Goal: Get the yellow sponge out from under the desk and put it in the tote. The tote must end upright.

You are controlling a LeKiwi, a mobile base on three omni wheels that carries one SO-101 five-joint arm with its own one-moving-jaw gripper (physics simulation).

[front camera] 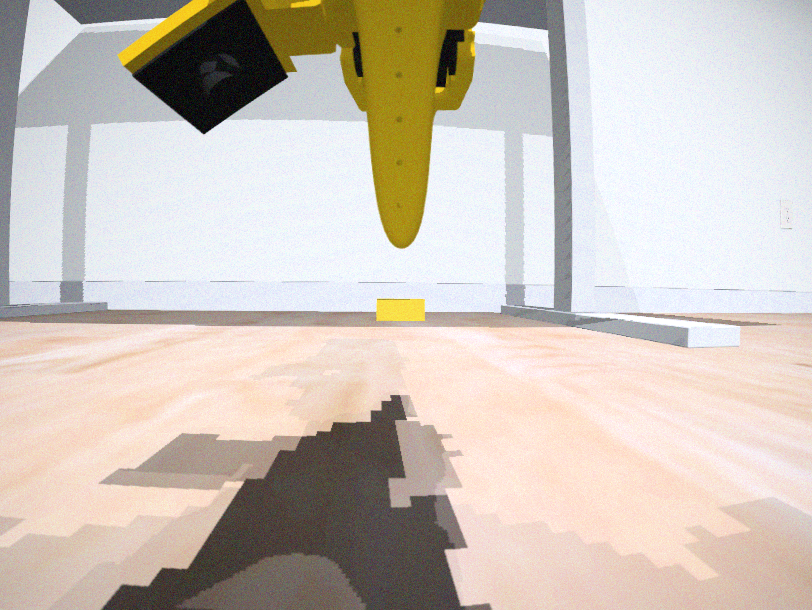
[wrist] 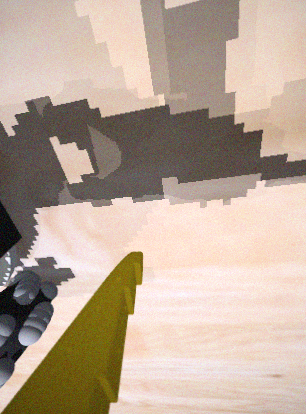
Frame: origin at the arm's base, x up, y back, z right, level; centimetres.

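Where they show: hand at its tool point: (front camera: 401, 230) (wrist: 142, 263).
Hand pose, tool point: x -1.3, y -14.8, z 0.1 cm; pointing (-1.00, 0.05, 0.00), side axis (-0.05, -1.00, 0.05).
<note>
Each offset is from my tool point to the top centre of the thing. "spot": to the spot under its first point.
The yellow sponge @[dx -3.1, dy -71.5, dz -0.4 cm] (front camera: 400, 309) lies on the floor under the desk, small in the middle of the front view and in line with the gripper; it does not show in the wrist view. My gripper (front camera: 401, 233) (wrist: 137, 265) is open and empty. It points down in front of the camera, above the floor and well on the near side of the sponge. One notched jaw shows in the wrist view, with the moving jaw out of the picture. The tote does not show in either view.
The desk's right leg @[spot: dx +25.0, dy -64.2, dz +32.4 cm] (front camera: 561, 164) stands on a long pale foot @[spot: dx -6.3, dy -29.3, dz +36.6 cm] (front camera: 712, 336) that reaches forward. Its left leg (front camera: 14, 151) is at the left edge. A white wall (front camera: 295, 210) stands behind. A wheel with grey rollers (wrist: 34, 320) shows at the left of the wrist view.
</note>
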